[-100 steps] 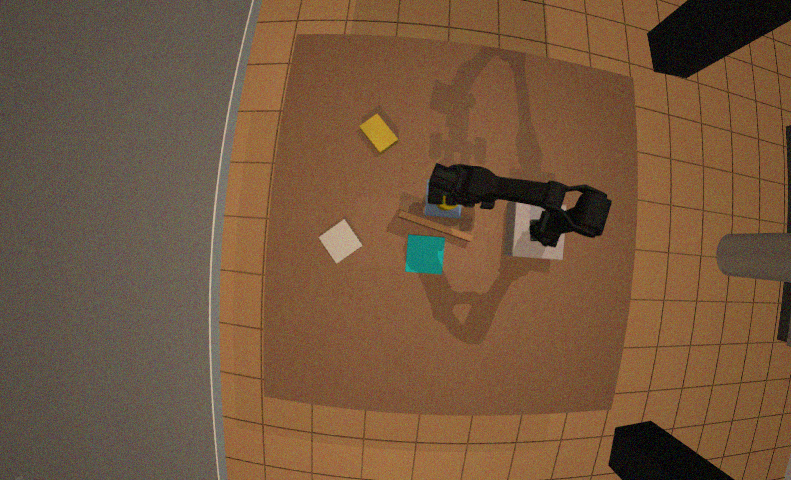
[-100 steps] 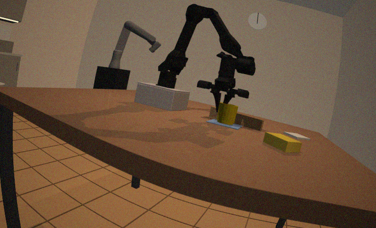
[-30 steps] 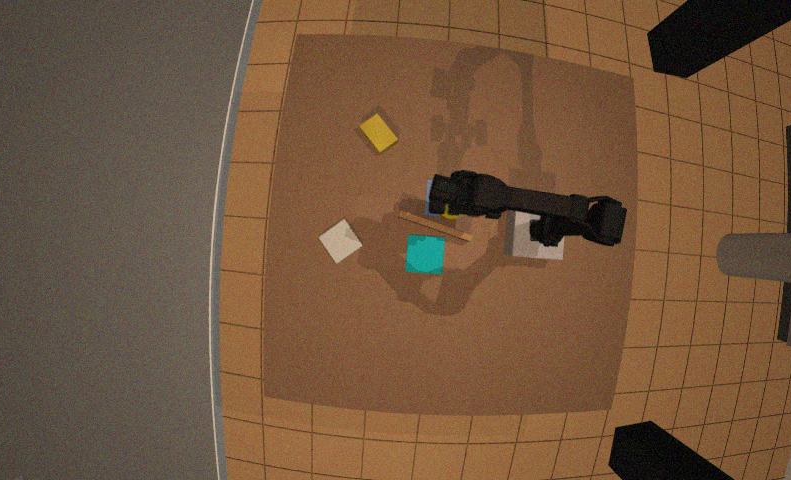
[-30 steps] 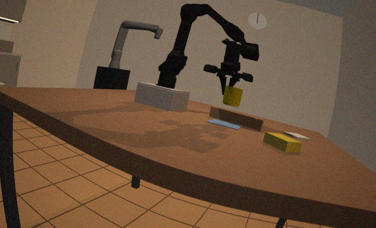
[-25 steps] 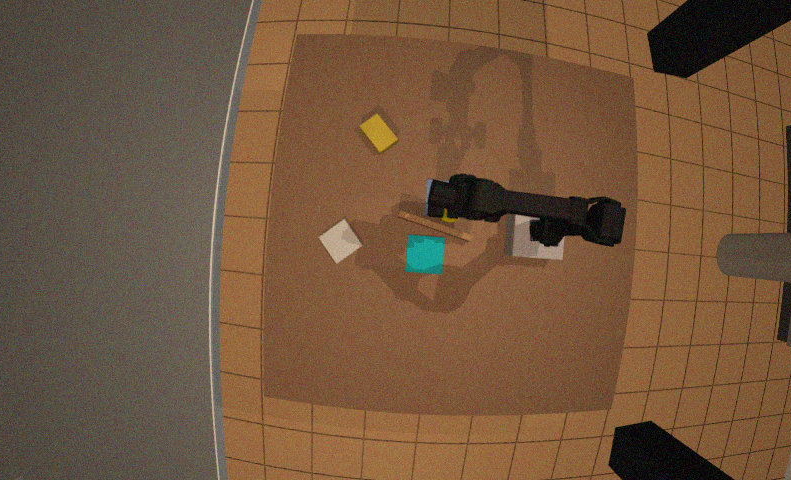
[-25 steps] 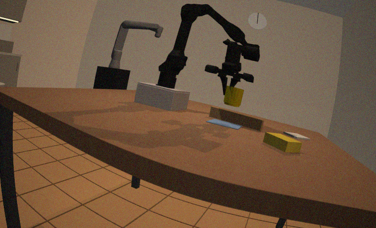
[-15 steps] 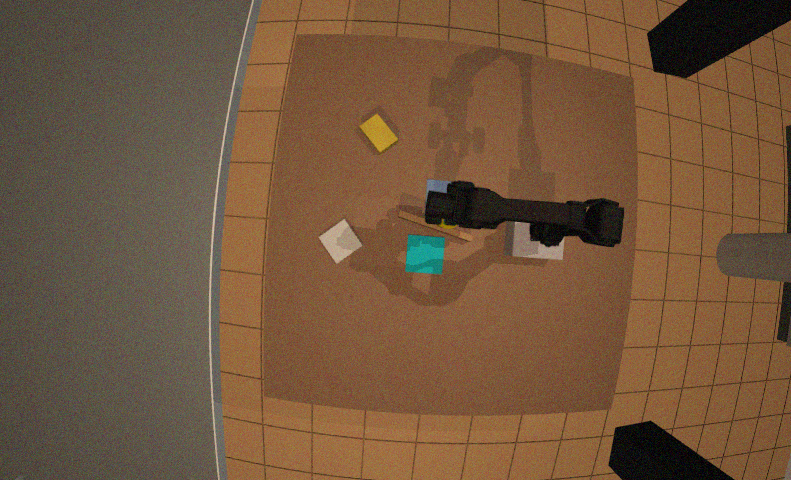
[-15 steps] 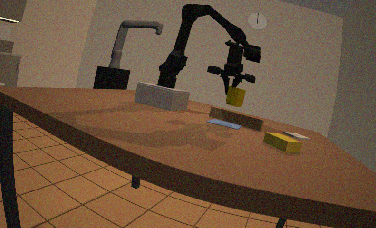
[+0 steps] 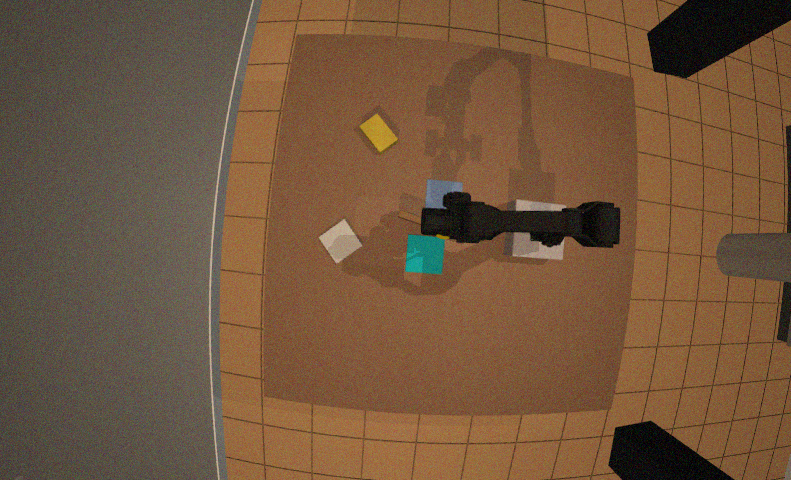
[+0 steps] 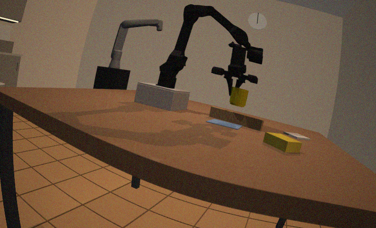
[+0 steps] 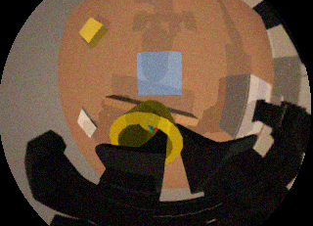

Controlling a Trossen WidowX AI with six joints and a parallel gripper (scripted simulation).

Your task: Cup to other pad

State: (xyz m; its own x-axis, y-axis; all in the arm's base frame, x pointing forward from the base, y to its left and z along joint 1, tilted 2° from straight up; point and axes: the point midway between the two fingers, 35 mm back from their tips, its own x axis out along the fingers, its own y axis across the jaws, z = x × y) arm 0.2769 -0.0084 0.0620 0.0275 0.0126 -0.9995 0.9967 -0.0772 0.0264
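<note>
My gripper tip is now 110 mm above the teal pad, 80 mm to the right of it and 70 mm short of it. From my gripper tip the other things lie so: blue pad: 110 mm below, 90 mm to the right, 10 mm ahead; yellow cup: 20 mm ahead; low wooden bar: 90 mm below, 40 mm ahead.
</note>
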